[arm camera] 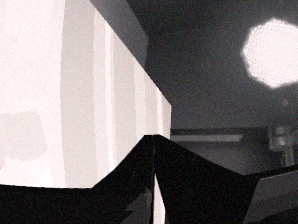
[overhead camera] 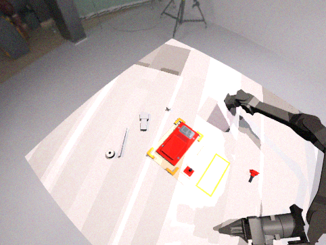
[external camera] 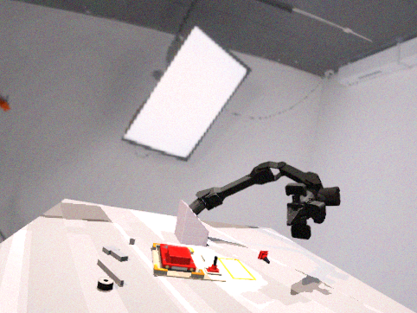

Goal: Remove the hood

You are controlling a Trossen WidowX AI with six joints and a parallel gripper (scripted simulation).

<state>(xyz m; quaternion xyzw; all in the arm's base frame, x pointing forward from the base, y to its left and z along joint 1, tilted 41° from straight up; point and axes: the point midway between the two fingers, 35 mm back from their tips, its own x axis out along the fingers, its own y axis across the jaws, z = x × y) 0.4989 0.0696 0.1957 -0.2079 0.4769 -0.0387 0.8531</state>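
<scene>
The hood is 260 mm to the right of my gripper tip, 200 mm behind it and 180 mm below it. Also, from my gripper tip: metal rod (480 mm to the right, 220 mm below, 90 mm behind).
</scene>
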